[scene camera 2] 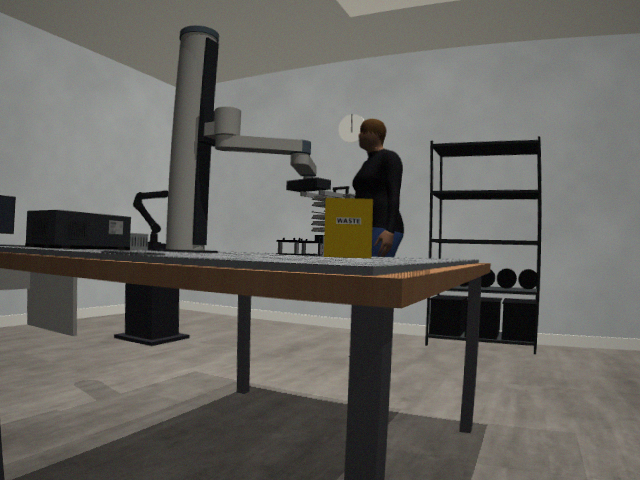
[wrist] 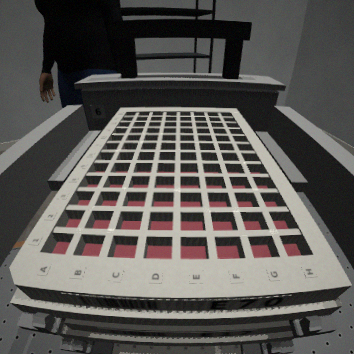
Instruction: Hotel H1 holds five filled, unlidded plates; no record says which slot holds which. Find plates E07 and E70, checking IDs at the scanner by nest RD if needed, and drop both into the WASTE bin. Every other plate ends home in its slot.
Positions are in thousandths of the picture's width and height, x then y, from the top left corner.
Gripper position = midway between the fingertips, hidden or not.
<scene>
In view: the gripper (scene camera 2: 520,409) and a plate E70 (wrist: 493,609).
The gripper is seen too in the wrist view (wrist: 501,340).
</scene>
